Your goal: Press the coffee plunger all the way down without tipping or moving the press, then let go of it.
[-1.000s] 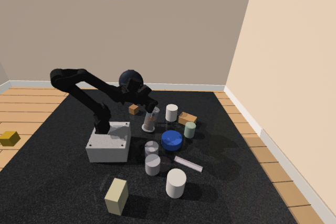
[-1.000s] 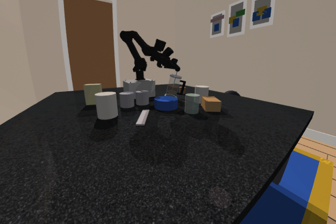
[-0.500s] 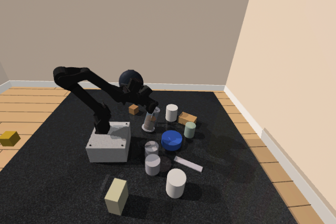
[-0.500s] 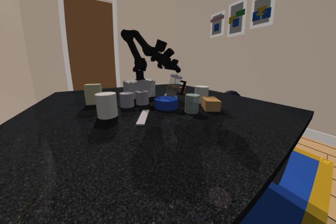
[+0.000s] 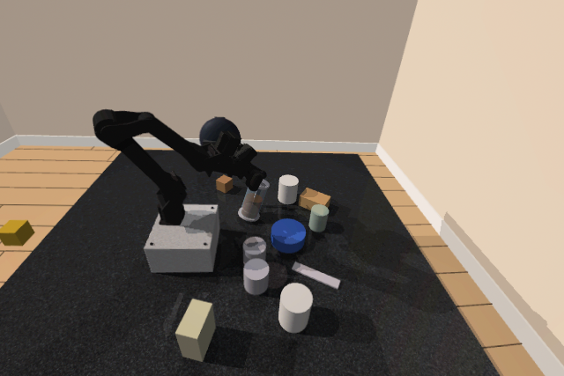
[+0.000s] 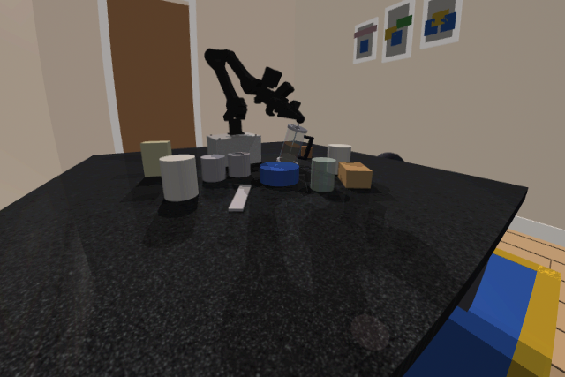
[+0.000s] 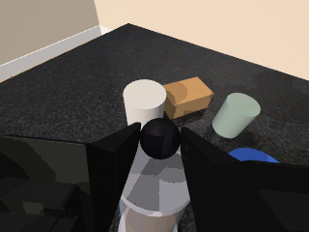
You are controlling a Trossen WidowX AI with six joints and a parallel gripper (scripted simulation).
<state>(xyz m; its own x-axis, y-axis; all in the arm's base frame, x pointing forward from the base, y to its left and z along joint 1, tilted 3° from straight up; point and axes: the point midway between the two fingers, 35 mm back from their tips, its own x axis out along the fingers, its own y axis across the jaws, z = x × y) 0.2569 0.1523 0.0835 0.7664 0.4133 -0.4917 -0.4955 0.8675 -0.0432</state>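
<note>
My gripper tip is 9 cm above the coffee press and 3 cm past it. Also, from my gripper tip: blue disc 16 cm below, 14 cm to the right, 9 cm ahead; orange block 21 cm ahead, 16 cm below, 5 cm to the left; pale green cylinder 21 cm ahead, 14 cm below, 7 cm to the right.
</note>
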